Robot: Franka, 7 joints.
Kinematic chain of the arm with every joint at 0, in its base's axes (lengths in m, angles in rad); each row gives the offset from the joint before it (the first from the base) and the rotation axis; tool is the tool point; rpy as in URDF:
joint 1: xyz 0 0 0.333 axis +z
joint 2: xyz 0 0 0 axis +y
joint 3: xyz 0 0 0.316 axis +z
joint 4: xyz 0.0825 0 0 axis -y
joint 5: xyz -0.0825 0 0.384 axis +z
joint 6: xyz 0 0 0 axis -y
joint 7: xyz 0.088 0 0 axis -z
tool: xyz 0 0 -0.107 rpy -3.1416 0 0
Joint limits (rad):
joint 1: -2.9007..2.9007
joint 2: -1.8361..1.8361
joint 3: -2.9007..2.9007
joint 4: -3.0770..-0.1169
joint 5: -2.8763..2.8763
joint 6: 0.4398..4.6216
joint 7: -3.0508..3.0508
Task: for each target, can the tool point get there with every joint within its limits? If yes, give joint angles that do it. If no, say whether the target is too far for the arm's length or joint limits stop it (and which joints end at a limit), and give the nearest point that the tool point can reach.
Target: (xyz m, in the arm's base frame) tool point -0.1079 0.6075 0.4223
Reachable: yes | joints 1.7239 0.4773 -0.2409 -1.5961 1.3835 1.0353 -0.7808
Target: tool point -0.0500 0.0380 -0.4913
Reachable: no: joint limits stop it (at a limit: joint 2) | nearest point -0.0919 0.0698 -0.3335 | short by 0.166 m
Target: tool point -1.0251 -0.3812 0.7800
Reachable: no: too far | nearest point -0.7443 -0.2768 0.6576 | short by 0.324 m
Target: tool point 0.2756 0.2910 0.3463
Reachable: yes | joints 0.0073 -0.4810 0.7691 -2.7857 -0.5918 2.8818 2.4180
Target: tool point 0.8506 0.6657 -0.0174
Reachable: no: too far | nearest point 0.6426 0.5029 0.0683 | short by 0.278 m
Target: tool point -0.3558 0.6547 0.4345
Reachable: yes | joints 1.6186 0.7327 0.5222 -1.2133 -2.1778 3.0718 2.3126
